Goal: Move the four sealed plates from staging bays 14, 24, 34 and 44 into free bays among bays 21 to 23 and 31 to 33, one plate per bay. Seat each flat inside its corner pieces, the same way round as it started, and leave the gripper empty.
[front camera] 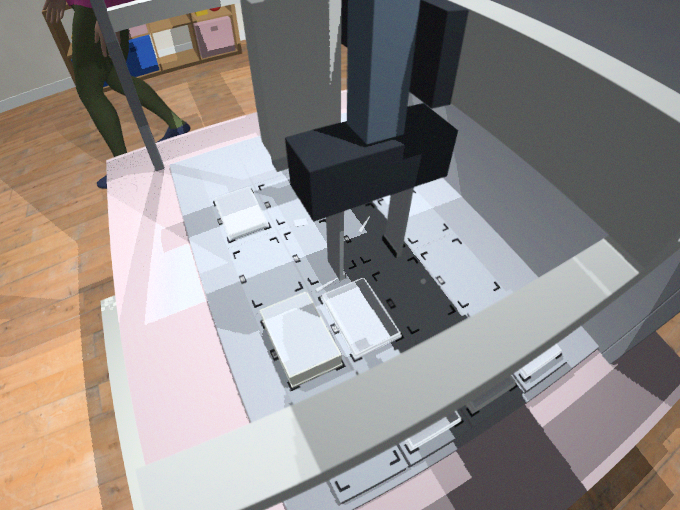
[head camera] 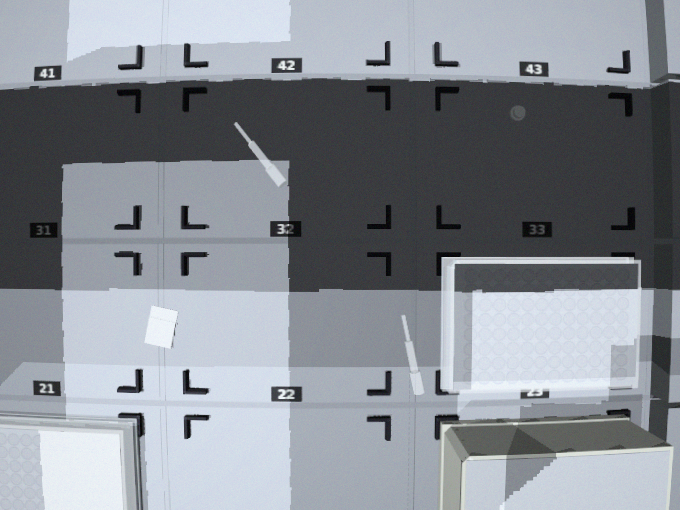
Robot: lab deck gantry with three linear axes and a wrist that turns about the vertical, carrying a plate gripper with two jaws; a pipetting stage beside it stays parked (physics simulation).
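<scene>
A clear-rimmed sealed plate lies flat in bay 23, its long side along the row, and looks to be inside its corner pieces. My gripper is open and empty, its jaws hanging above the deck behind that plate in the front view. The gripper does not show in the head view. At the right staging side, bay 14 shows bare with its corner pieces. Plates in bay 24 and bay 44 show partly behind the rail. Bay 34 is shaded and mostly hidden there, its plate hard to make out.
A tall beige box stands in bay 13, right beside bay 23. Another plate sits in bay 11. Thin white sticks lie in bay 32 and between bays 22 and 23. A small white block lies between bays 21 and 22. A small round piece is in bay 33.
</scene>
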